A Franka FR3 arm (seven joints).
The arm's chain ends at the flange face. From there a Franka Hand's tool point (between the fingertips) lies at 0.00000 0.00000 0.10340 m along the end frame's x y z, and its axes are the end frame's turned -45 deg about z.
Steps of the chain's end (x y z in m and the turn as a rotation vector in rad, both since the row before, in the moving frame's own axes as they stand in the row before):
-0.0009 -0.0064 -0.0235 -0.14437 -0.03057 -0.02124
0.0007 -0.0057 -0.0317 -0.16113 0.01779 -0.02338
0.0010 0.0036 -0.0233 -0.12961 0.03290 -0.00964
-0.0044 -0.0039 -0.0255 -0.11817 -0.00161 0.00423
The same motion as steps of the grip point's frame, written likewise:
-0.0088 0.0033 -0.0246 -0.08047 -0.12370 -0.02124
-0.0058 0.0096 -0.0331 -0.12652 -0.10136 -0.02338
-0.0088 0.0151 -0.0242 -0.11491 -0.06838 -0.00964
-0.0091 0.0026 -0.0262 -0.08242 -0.08470 0.00423

